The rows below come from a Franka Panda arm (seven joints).
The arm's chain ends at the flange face. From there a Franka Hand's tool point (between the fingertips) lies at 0.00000 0.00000 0.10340 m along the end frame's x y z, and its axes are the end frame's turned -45 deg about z.
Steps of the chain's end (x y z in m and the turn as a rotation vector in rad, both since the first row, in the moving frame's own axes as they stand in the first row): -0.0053, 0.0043, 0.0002, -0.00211, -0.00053, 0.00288; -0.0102, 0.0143, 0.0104, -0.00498, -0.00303, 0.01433; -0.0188, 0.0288, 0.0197, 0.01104, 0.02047, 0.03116; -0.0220, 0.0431, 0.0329, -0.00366, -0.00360, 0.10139; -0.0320, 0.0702, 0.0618, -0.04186, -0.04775, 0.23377
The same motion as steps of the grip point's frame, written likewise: -0.0070, -0.0006, 0.0002, -0.00112, -0.00187, 0.00288; -0.0179, 0.0030, 0.0104, -0.00138, -0.00566, 0.01433; -0.0314, 0.0078, 0.0197, -0.00667, 0.02228, 0.03116; -0.0466, 0.0149, 0.0329, -0.00004, -0.00513, 0.10139; -0.0787, 0.0258, 0.0616, 0.00416, -0.06336, 0.23377
